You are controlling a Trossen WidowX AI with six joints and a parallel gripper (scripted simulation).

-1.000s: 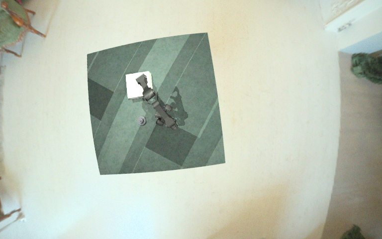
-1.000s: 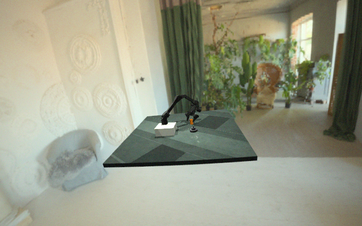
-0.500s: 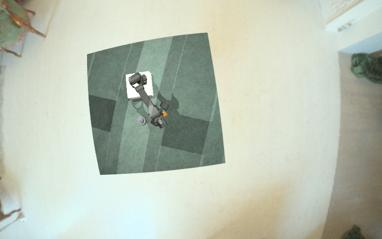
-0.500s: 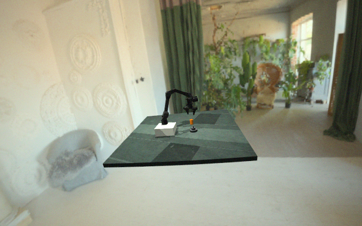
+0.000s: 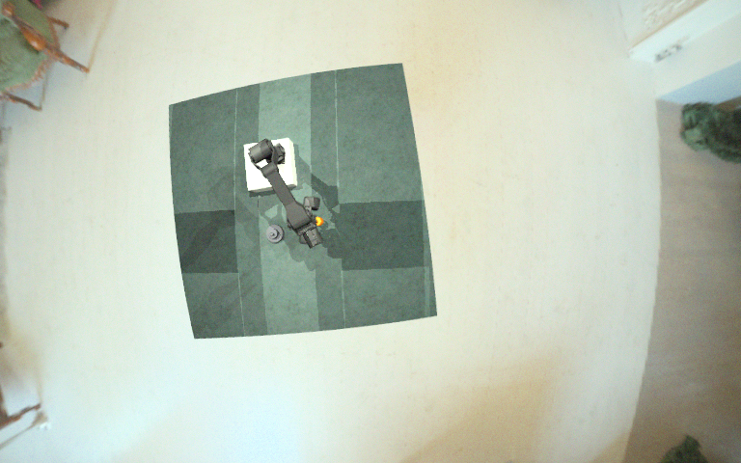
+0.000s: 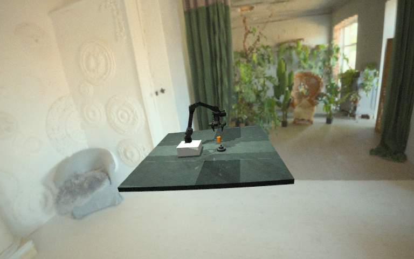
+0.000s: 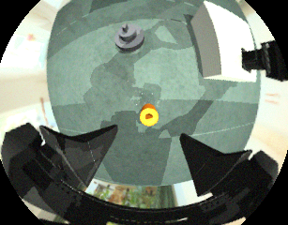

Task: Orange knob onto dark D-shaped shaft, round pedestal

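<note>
My gripper tip is 90 mm above the orange knob. The rest, counted from my gripper tip: round pedestal: 210 mm to the right, 90 mm below, 60 mm ahead.
</note>
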